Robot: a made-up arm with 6 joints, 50 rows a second.
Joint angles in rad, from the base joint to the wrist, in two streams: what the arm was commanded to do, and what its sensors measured. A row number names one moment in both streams.
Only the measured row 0 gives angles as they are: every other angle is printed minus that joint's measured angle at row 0.
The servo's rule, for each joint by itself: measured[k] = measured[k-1] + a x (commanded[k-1-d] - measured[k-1]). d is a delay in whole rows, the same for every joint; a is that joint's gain. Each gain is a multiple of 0.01, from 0.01 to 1. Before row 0 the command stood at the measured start. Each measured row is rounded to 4 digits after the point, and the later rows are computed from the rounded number. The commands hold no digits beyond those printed.
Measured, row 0:
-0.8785 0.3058 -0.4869 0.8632 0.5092 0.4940
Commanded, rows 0 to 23:
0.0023 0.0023 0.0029 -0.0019 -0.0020 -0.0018
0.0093 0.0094 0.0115 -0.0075 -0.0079 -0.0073
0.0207 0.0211 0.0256 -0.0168 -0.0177 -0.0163
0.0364 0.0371 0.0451 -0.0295 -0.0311 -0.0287
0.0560 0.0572 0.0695 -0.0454 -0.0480 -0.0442
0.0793 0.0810 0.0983 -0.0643 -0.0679 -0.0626
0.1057 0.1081 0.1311 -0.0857 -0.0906 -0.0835
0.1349 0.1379 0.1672 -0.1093 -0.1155 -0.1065
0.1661 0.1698 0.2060 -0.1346 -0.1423 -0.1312
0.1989 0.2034 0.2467 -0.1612 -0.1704 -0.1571
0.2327 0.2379 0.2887 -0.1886 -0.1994 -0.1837
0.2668 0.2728 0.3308 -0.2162 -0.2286 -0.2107
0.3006 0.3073 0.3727 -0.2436 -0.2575 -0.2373
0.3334 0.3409 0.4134 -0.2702 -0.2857 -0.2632
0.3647 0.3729 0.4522 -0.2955 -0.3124 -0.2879
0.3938 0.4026 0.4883 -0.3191 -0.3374 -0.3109
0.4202 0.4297 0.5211 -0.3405 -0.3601 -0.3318
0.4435 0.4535 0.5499 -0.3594 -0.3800 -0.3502
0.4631 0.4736 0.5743 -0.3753 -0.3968 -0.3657
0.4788 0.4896 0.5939 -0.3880 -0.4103 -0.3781
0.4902 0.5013 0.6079 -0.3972 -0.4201 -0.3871
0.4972 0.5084 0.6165 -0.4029 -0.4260 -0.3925
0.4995 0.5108 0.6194 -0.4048 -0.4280 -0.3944
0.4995 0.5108 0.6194 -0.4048 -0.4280 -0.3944
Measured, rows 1 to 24:
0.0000 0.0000 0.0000 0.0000 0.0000 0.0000
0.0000 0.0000 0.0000 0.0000 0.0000 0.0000
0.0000 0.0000 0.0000 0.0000 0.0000 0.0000
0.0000 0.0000 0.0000 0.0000 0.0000 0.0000
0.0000 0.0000 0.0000 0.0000 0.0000 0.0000
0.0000 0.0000 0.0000 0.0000 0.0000 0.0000
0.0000 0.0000 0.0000 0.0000 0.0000 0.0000
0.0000 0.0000 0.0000 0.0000 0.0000 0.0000
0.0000 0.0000 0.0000 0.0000 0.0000 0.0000
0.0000 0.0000 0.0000 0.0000 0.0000 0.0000
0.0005 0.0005 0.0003 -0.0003 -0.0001 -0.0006
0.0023 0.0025 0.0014 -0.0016 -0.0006 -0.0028
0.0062 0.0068 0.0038 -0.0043 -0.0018 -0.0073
0.0125 0.0138 0.0079 -0.0088 -0.0039 -0.0144
0.0216 0.0238 0.0141 -0.0154 -0.0070 -0.0242
0.0337 0.0370 0.0225 -0.0242 -0.0113 -0.0369
0.0488 0.0534 0.0334 -0.0353 -0.0169 -0.0523
0.0669 0.0728 0.0468 -0.0486 -0.0238 -0.0702
0.0877 0.0951 0.0627 -0.0641 -0.0321 -0.0903
0.1111 0.1200 0.0811 -0.0816 -0.0418 -0.1123
0.1366 0.1471 0.1019 -0.1009 -0.0528 -0.1359
0.1639 0.1760 0.1248 -0.1217 -0.0651 -0.1606
0.1926 0.2062 0.1496 -0.1436 -0.0786 -0.1859
0.2222 0.2372 0.1760 -0.1664 -0.0931 -0.2114
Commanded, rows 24 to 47:
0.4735 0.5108 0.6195 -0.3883 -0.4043 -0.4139
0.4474 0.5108 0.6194 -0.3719 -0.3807 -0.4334
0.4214 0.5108 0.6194 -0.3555 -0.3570 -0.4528
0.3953 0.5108 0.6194 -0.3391 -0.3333 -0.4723
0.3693 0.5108 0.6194 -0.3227 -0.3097 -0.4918
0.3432 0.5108 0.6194 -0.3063 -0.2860 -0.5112
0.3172 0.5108 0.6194 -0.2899 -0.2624 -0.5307
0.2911 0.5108 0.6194 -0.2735 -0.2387 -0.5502
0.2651 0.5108 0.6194 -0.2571 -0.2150 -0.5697
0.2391 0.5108 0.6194 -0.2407 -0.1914 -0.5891
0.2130 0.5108 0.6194 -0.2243 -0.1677 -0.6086
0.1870 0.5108 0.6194 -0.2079 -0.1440 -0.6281
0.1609 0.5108 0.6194 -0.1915 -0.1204 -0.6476
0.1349 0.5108 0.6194 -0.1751 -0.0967 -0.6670
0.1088 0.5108 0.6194 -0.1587 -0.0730 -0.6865
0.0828 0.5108 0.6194 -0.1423 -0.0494 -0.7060
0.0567 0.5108 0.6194 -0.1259 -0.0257 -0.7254
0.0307 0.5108 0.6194 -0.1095 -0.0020 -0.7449
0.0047 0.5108 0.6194 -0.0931 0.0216 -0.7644
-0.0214 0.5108 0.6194 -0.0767 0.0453 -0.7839
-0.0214 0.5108 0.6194 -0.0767 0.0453 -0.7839
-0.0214 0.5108 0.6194 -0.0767 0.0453 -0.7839
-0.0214 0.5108 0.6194 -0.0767 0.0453 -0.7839
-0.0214 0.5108 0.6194 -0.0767 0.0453 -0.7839
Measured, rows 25 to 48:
0.2521 0.2684 0.2036 -0.1896 -0.1085 -0.2366
0.2819 0.2993 0.2321 -0.2129 -0.1245 -0.2611
0.3109 0.3293 0.2610 -0.2359 -0.1410 -0.2844
0.3387 0.3579 0.2899 -0.2581 -0.1577 -0.3061
0.3648 0.3845 0.3183 -0.2792 -0.1744 -0.3258
0.3887 0.4087 0.3459 -0.2988 -0.1909 -0.3431
0.4100 0.4300 0.3721 -0.3165 -0.2069 -0.3576
0.4283 0.4480 0.3965 -0.3321 -0.2222 -0.3691
0.4433 0.4624 0.4188 -0.3452 -0.2366 -0.3774
0.4551 0.4735 0.4389 -0.3559 -0.2500 -0.3830
0.4590 0.4821 0.4570 -0.3617 -0.2608 -0.3932
0.4566 0.4887 0.4732 -0.3635 -0.2692 -0.4065
0.4492 0.4938 0.4878 -0.3621 -0.2753 -0.4218
0.4379 0.4977 0.5010 -0.3580 -0.2794 -0.4385
0.4235 0.5007 0.5128 -0.3516 -0.2815 -0.4561
0.4066 0.5030 0.5235 -0.3434 -0.2818 -0.4743
0.3878 0.5048 0.5331 -0.3338 -0.2804 -0.4929
0.3675 0.5062 0.5417 -0.3229 -0.2775 -0.5118
0.3460 0.5073 0.5495 -0.3111 -0.2731 -0.5309
0.3236 0.5081 0.5565 -0.2984 -0.2674 -0.5501
0.3004 0.5087 0.5628 -0.2851 -0.2604 -0.5694
0.2766 0.5092 0.5685 -0.2712 -0.2523 -0.5888
0.2523 0.5096 0.5736 -0.2569 -0.2431 -0.6082
0.2276 0.5099 0.5782 -0.2422 -0.2329 -0.6276

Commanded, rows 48 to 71:
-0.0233 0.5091 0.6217 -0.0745 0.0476 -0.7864
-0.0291 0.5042 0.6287 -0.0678 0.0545 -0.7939
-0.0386 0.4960 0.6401 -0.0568 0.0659 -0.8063
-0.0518 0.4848 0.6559 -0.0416 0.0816 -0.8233
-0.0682 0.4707 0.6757 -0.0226 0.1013 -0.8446
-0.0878 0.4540 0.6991 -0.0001 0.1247 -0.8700
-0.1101 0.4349 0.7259 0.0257 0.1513 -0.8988
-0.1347 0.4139 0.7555 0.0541 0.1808 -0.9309
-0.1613 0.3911 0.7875 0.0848 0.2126 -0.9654
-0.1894 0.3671 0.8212 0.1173 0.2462 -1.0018
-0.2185 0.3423 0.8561 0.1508 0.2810 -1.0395
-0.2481 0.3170 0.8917 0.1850 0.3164 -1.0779
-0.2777 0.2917 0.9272 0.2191 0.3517 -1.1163
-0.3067 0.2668 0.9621 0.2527 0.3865 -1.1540
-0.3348 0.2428 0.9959 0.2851 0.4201 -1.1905
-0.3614 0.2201 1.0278 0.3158 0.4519 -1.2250
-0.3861 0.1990 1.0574 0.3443 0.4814 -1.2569
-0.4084 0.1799 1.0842 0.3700 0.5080 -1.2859
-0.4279 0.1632 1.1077 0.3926 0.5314 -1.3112
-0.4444 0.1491 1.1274 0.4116 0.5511 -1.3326
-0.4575 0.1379 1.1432 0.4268 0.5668 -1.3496
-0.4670 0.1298 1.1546 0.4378 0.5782 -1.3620
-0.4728 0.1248 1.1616 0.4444 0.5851 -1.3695
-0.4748 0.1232 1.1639 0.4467 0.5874 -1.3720
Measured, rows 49 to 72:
0.2027 0.5101 0.5823 -0.2272 -0.2217 -0.6470
0.1775 0.5103 0.5860 -0.2119 -0.2096 -0.6665
0.1521 0.5104 0.5893 -0.1964 -0.1967 -0.6859
0.1266 0.5105 0.5923 -0.1808 -0.1831 -0.7054
0.1010 0.5106 0.5950 -0.1650 -0.1688 -0.7249
0.0753 0.5106 0.5974 -0.1491 -0.1538 -0.7444
0.0550 0.5106 0.5996 -0.1361 -0.1399 -0.7574
0.0390 0.5106 0.6016 -0.1254 -0.1269 -0.7661
0.0263 0.5106 0.6034 -0.1166 -0.1148 -0.7720
0.0163 0.5106 0.6050 -0.1094 -0.1036 -0.7759
0.0080 0.5103 0.6067 -0.1031 -0.0930 -0.7794
0.0002 0.5089 0.6089 -0.0967 -0.0827 -0.7842
-0.0079 0.5059 0.6120 -0.0895 -0.0723 -0.7915
-0.0171 0.5010 0.6164 -0.0809 -0.0615 -0.8020
-0.0278 0.4940 0.6223 -0.0704 -0.0501 -0.8161
-0.0404 0.4848 0.6300 -0.0577 -0.0379 -0.8339
-0.0550 0.4733 0.6396 -0.0427 -0.0247 -0.8553
-0.0717 0.4596 0.6512 -0.0253 -0.0103 -0.8802
-0.0905 0.4438 0.6648 -0.0055 0.0053 -0.9083
-0.1113 0.4262 0.6804 0.0166 0.0222 -0.9392
-0.1338 0.4069 0.6980 0.0408 0.0403 -0.9723
-0.1578 0.3862 0.7174 0.0668 0.0596 -1.0071
-0.1830 0.3645 0.7384 0.0942 0.0800 -1.0431
-0.2090 0.3420 0.7608 0.1227 0.1015 -1.0797

